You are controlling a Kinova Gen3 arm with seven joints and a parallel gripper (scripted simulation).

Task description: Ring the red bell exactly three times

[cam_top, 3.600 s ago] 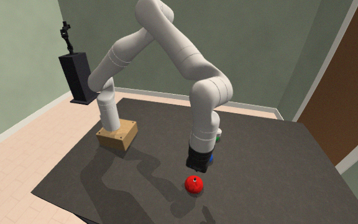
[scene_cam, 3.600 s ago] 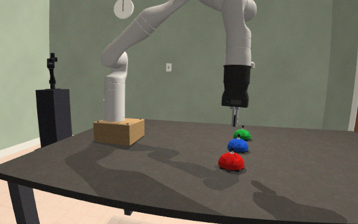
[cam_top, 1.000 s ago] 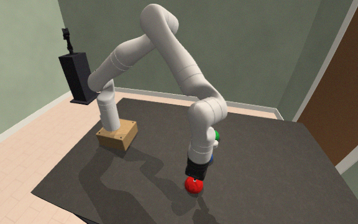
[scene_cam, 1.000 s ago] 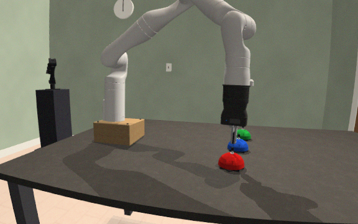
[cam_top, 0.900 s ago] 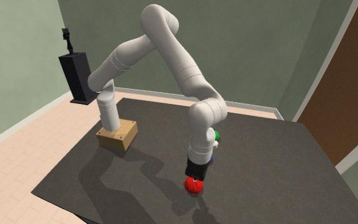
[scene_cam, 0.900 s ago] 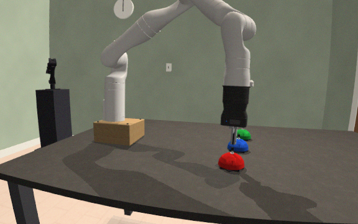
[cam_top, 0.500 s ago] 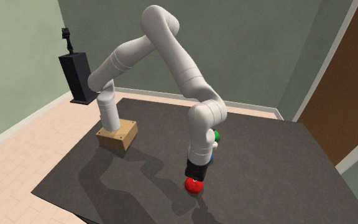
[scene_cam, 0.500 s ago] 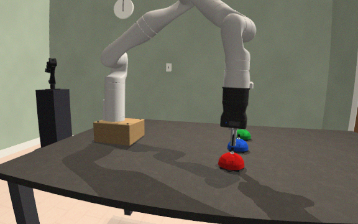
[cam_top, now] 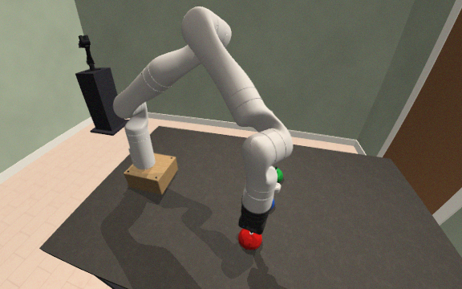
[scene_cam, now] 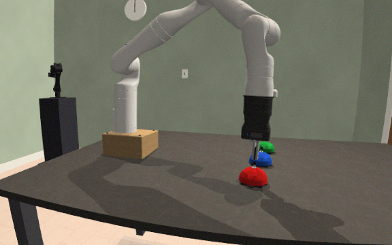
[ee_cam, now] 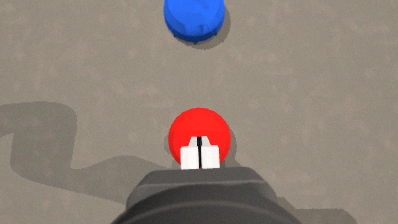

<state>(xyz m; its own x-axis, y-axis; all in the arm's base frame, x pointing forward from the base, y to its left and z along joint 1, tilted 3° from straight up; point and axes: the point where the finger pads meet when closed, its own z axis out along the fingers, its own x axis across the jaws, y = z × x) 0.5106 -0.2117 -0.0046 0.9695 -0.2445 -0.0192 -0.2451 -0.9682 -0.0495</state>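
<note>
Now: hand 50 mm above the red bell. Also, from my hand: green bell 340 mm to the left, 90 mm ahead, 50 mm below; then blue bell 170 mm to the left, 50 mm below, 40 mm ahead.
</note>
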